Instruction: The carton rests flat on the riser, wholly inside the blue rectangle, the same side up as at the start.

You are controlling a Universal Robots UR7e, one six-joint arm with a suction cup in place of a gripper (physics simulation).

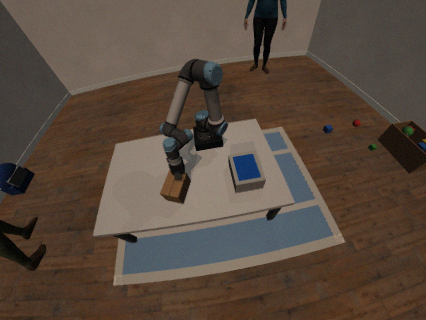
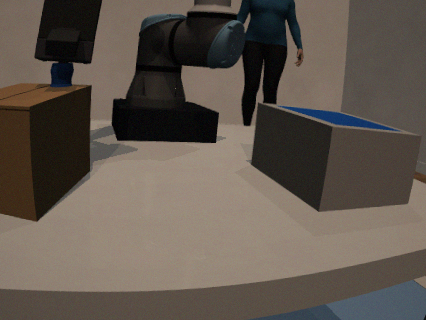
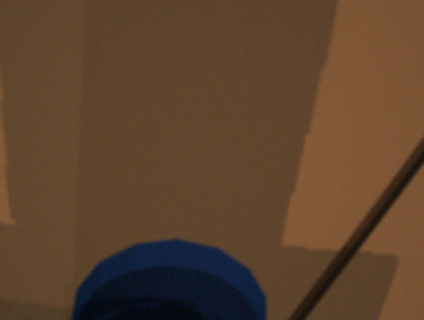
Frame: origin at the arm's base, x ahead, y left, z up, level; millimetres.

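Seen in the pictures: end effector, tool point: [image 3: 184, 271]; arm's base, origin of the base link: [image 1: 205, 135] [image 2: 154, 104].
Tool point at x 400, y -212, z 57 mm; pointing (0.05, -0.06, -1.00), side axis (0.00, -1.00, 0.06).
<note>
Pixels of each thing's top centre, then the offset from my tool point to it. Level surfaces: height alone.
- brown cardboard carton, middle of its top: [image 2: 26, 87] [image 1: 173, 182] dx +54, dy -43, dz +13 mm
- white table, its level: dz -130 mm
- grey riser, middle of its top: [image 2: 337, 117] [image 1: 246, 166] dx +15, dy +456, dz -10 mm
- blue rectangle, middle of its top: [image 2: 337, 117] [image 1: 246, 166] dx +15, dy +456, dz -10 mm
A brown cardboard carton [image 1: 175, 188] [image 2: 41, 148] [image 3: 360, 103] stands on the white table [image 1: 137, 213] [image 2: 192, 223], left of centre, with its taped seam up. My suction cup [image 1: 177, 177] [image 2: 61, 80] [image 3: 169, 275] presses on the carton's top near one edge and grips it. The carton's base still rests on the table. A grey riser [image 1: 249, 185] [image 2: 365, 168] stands to the right, apart from the carton. The blue rectangle [image 1: 246, 167] [image 2: 337, 118] on the riser's top is bare.
The arm's black base [image 1: 207, 139] [image 2: 165, 120] sits at the table's back between carton and riser. A person [image 1: 264, 30] [image 2: 264, 51] stands behind the table. Another person's legs [image 1: 20, 240] show at the left. A toy crate [image 1: 403, 146] stands on the floor far right.
</note>
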